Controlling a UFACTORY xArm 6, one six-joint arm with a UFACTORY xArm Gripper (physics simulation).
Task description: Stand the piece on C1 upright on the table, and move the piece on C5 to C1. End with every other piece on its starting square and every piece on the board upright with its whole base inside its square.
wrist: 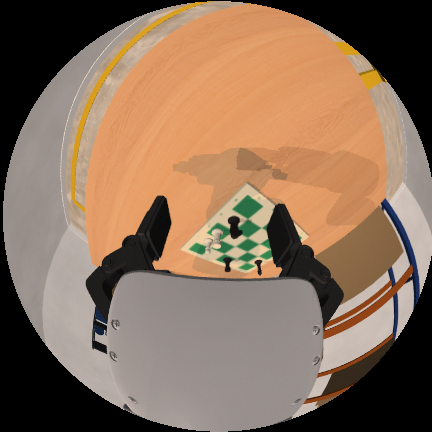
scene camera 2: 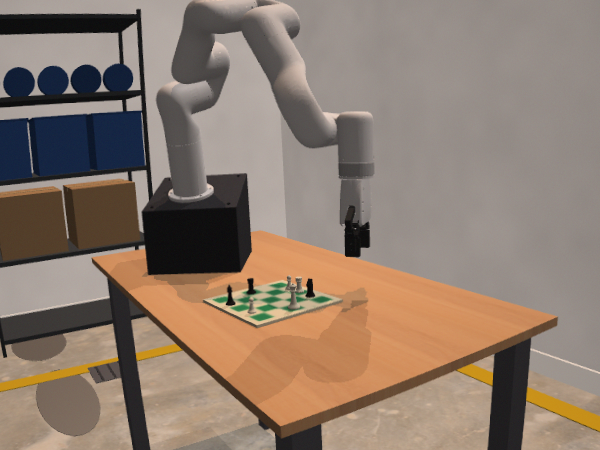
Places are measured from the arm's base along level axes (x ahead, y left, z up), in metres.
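Pixels of known places: gripper, fingertip midpoint: (wrist: 220, 212) (scene camera 2: 357, 251); arm's base at its link origin: (scene camera 2: 191, 194).
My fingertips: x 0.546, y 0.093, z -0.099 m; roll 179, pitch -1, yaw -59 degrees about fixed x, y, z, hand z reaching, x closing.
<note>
For each thing: its top centre in the pictures, then the offset to it from my fingertips. Level surfaces: height alone.
- black rook-like piece at its top centre: (scene camera 2: 250, 278) (wrist: 227, 270) dx -0.188, dy -0.154, dz -0.062 m
- tall white piece at its top centre: (scene camera 2: 292, 283) dx -0.037, dy -0.152, dz -0.042 m
- small white piece at its top centre: (wrist: 207, 253) (scene camera 2: 288, 275) dx -0.149, dy -0.074, dz -0.063 m
- wooden table at its surface level: dz -0.101 m
My gripper (scene camera 2: 358, 248) (wrist: 220, 212) is open and empty. It points down, high above the table beyond the board's right corner in the scene view. The green and cream board (scene camera 2: 300, 311) (wrist: 246, 188) lies flat. The black rook-like piece (scene camera 2: 251, 286) (wrist: 227, 264) on C1 stands upright at the board's back-left edge. The tall white piece (scene camera 2: 293, 298) on C5 stands upright at the near-right edge; my right finger hides it in the wrist view. Other upright pieces are a black one (scene camera 2: 310, 288) (wrist: 234, 226) and a slim black one (scene camera 2: 230, 296) (wrist: 259, 266).
A small white piece (scene camera 2: 289, 283) (wrist: 208, 245) and a thicker white one (scene camera 2: 299, 284) (wrist: 216, 237) stand near the back corner. A white piece (scene camera 2: 251, 305) stands near the front corner. The black base block (scene camera 2: 192, 240) stands behind the board on the wooden table (scene camera 2: 425, 325).
</note>
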